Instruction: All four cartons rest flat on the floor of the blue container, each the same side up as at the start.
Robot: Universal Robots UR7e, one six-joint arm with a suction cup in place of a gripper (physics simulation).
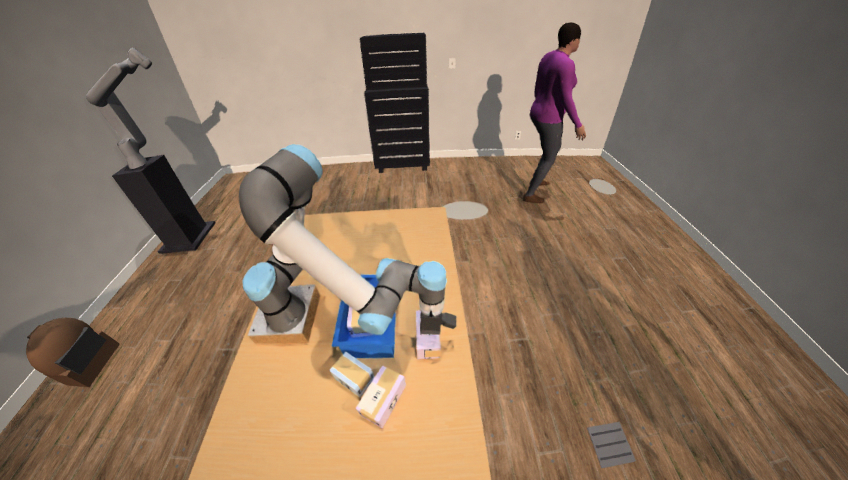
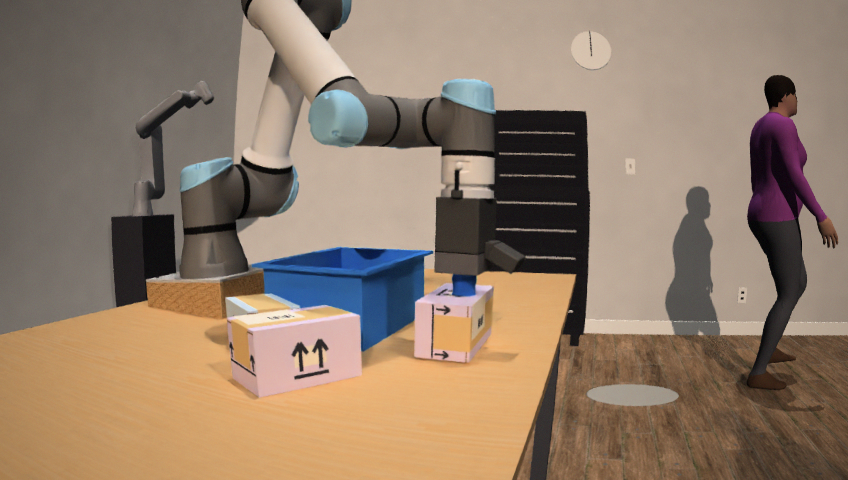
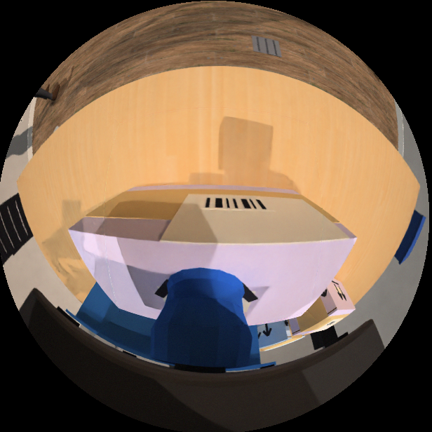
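Pixels of known places: hand at its tool point: [image 2: 464, 302]; arm's base at its link origin: [image 1: 286, 314] [image 2: 214, 273].
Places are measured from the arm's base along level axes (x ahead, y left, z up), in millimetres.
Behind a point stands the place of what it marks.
Note:
My suction gripper [image 1: 429, 333] @(z 0, x 534, y -111 mm) [image 2: 463, 286] [image 3: 204, 285] has its blue cup on a pink carton [image 1: 427, 348] @(z 11, x 515, y -182 mm) [image 2: 450, 333] @(z -28, x 530, y -184 mm) [image 3: 280, 265], to the right of the blue container [image 1: 365, 348] @(z 3, x 311, y -159 mm) [image 2: 392, 303] @(z -20, x 404, y -49 mm) [image 3: 120, 322]. This carton's end arrows point sideways; its barcode label faces away from the container. Its underside looks at or very near the table top. Another pink carton [image 1: 373, 399] @(z 9, x 342, y -329 mm) [image 2: 297, 350] @(z -22, x 387, y -345 mm) [image 3: 342, 297] stands on the table, arrows up. A light-blue carton [image 1: 352, 373] @(z 6, x 274, y -244 mm) [image 2: 252, 304] @(z 6, x 267, y -255 mm) [image 3: 275, 332] stands beside it. Part of a carton [image 1: 352, 322] @(z 19, x 264, y -64 mm) shows inside the container, mostly hidden by my arm.
The wooden table [image 1: 416, 428] @(z -71, x 458, y -401 mm) [image 2: 357, 428] @(z -71, x 492, y -425 mm) has its right edge close beside the held carton. My arm's base block [image 1: 279, 337] @(z -27, x -19, y -81 mm) [image 2: 205, 296] @(z -31, x 39, y -83 mm) stands left of the container. A person in purple [image 1: 555, 89] [image 2: 776, 169] is beyond the table, right of a black cabinet [image 1: 396, 107] [image 2: 538, 190].

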